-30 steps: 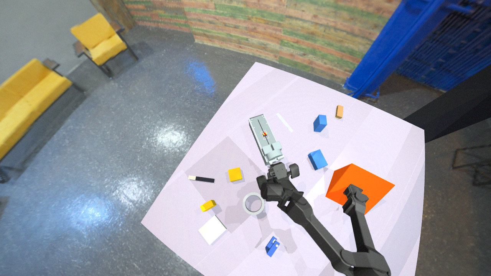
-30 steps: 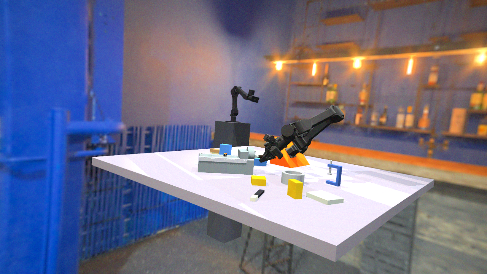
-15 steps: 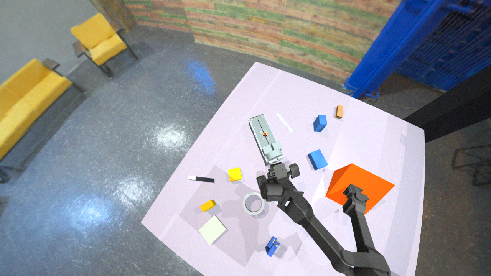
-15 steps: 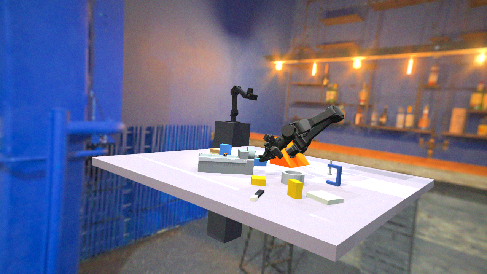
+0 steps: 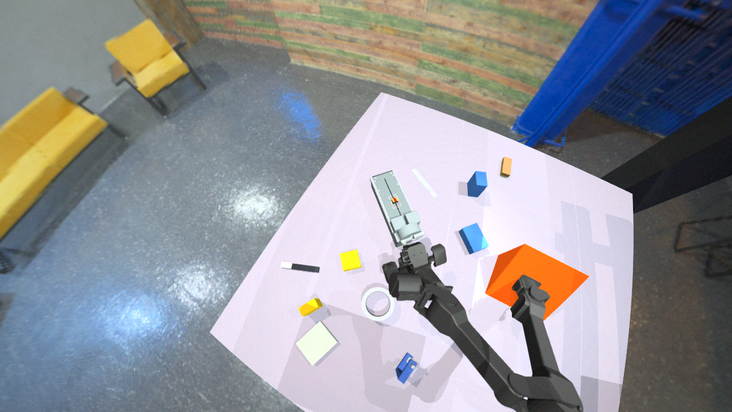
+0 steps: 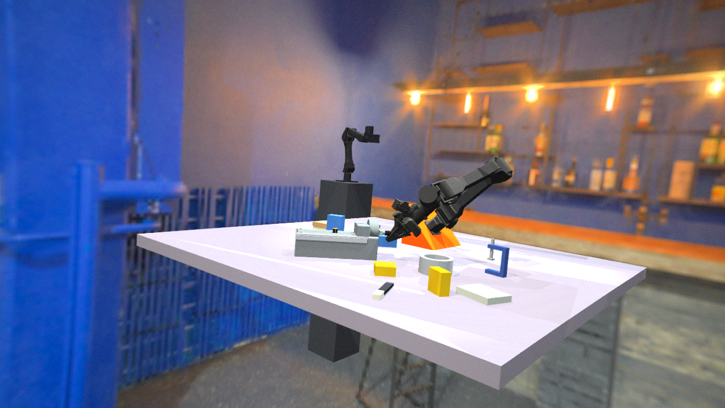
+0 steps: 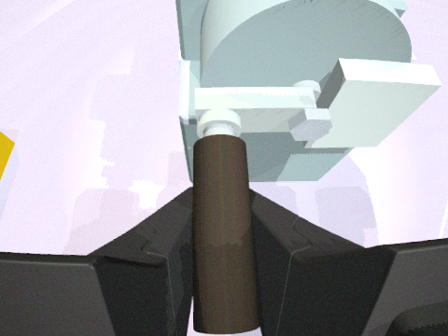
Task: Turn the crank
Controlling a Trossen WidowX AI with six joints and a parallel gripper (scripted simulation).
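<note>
My gripper tip is now 10 mm past the brown crank handle, 10 mm to the right of it and 20 mm below it. Also, from my gripper tip: metal strip 50 mm ahead, 300 mm to the right, 60 mm below; then blue clamp 160 mm behind, 310 mm to the left, 10 mm below; then red pointer 110 mm ahead, 130 mm to the right, 20 mm above.
</note>
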